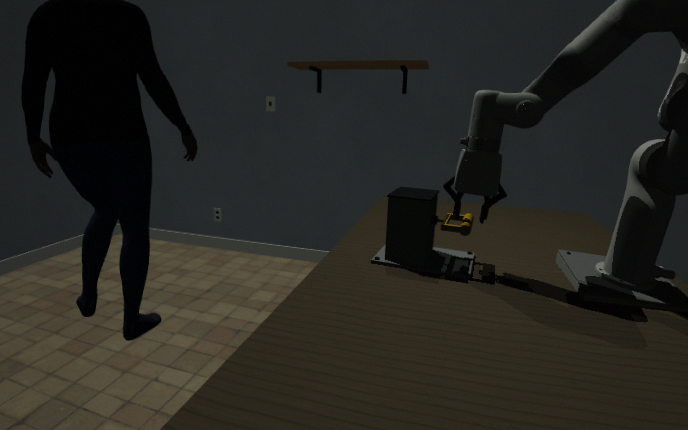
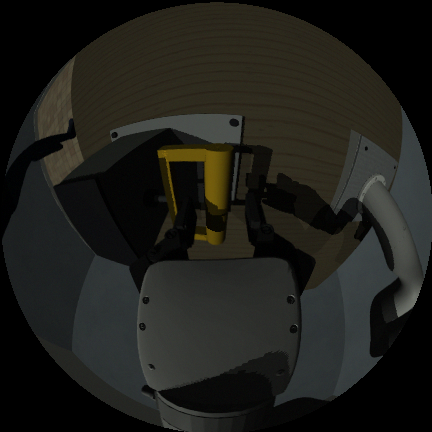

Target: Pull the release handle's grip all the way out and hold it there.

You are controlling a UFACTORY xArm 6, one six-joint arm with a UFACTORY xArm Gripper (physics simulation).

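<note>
The yellow release handle (image 1: 467, 223) (image 2: 218, 175) is a D-shaped frame with a thick round grip bar. It stands close to the side of a dark box (image 1: 411, 225) (image 2: 112, 200), with a short stretch of rod showing between them. My gripper (image 1: 470, 217) (image 2: 219, 204) is open and points down over the handle. One finger reaches into the handle's frame, between its back bar and the grip bar. The other finger is on the outer side of the grip bar, with a gap between them. Nothing is held between the fingers.
The box stands on a light base plate (image 1: 380, 256) (image 2: 200, 121) on the wooden table (image 1: 355, 344) (image 2: 300, 75). The robot's base plate (image 1: 568, 263) (image 2: 347, 155) is at the right. A person (image 1: 96, 126) stands on the tiled floor at the left. A shelf (image 1: 360, 64) is on the wall.
</note>
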